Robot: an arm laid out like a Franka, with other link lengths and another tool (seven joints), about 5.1 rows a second.
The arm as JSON. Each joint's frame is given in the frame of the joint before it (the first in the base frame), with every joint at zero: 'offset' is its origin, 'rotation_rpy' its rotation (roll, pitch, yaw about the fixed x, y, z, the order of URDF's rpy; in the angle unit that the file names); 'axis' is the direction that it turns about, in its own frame. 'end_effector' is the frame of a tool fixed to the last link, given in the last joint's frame.
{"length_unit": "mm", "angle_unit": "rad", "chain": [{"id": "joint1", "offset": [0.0, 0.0, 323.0], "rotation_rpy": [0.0, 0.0, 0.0], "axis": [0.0, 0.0, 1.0]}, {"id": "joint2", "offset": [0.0, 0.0, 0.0], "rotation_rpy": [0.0, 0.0, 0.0], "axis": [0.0, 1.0, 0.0]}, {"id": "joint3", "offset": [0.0, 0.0, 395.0], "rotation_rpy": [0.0, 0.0, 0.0], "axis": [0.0, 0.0, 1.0]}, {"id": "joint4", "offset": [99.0, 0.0, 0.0], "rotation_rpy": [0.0, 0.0, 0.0], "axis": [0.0, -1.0, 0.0]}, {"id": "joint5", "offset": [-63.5, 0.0, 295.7], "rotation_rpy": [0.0, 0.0, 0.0], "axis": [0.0, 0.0, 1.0]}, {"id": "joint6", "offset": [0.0, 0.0, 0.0], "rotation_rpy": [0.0, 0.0, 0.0], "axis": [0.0, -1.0, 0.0]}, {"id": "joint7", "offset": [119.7, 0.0, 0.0], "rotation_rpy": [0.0, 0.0, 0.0], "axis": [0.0, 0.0, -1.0]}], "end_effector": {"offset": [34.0, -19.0, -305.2], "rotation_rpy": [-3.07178, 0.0, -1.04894]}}
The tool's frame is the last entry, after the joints.
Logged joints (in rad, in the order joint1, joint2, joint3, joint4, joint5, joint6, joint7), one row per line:
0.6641 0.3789 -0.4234 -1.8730 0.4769 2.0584 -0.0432
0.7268 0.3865 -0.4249 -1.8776 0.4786 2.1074 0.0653
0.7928 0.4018 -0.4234 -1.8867 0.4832 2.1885 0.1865
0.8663 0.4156 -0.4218 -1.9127 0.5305 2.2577 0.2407
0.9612 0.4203 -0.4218 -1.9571 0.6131 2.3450 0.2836
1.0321 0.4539 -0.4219 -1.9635 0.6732 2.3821 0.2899
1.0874 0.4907 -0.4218 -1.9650 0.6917 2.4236 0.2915
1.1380 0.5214 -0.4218 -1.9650 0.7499 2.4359 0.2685
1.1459 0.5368 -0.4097 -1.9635 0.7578 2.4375 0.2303
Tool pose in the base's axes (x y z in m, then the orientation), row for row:
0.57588 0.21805 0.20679 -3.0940 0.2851 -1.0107
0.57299 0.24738 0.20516 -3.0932 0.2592 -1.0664
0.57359 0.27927 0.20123 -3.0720 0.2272 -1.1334
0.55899 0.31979 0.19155 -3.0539 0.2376 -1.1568
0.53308 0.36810 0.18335 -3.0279 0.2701 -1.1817
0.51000 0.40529 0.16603 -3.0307 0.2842 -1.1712
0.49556 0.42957 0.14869 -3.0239 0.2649 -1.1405
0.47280 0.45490 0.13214 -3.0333 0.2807 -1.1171
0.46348 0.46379 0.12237 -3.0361 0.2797 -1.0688
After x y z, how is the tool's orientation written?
As angles about the fixed x, y, z axes (roll, pitch, yaw), in radians.
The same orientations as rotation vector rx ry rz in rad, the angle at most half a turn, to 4 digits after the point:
-2.5707 1.4338 0.3357
-2.5392 1.5095 0.2952
-2.4847 1.5949 0.2290
-2.4454 1.6149 0.2226
-2.3861 1.6274 0.2343
-2.3890 1.6119 0.2552
-2.4214 1.5799 0.2323
-2.4391 1.5504 0.2632
-2.4817 1.4938 0.2730

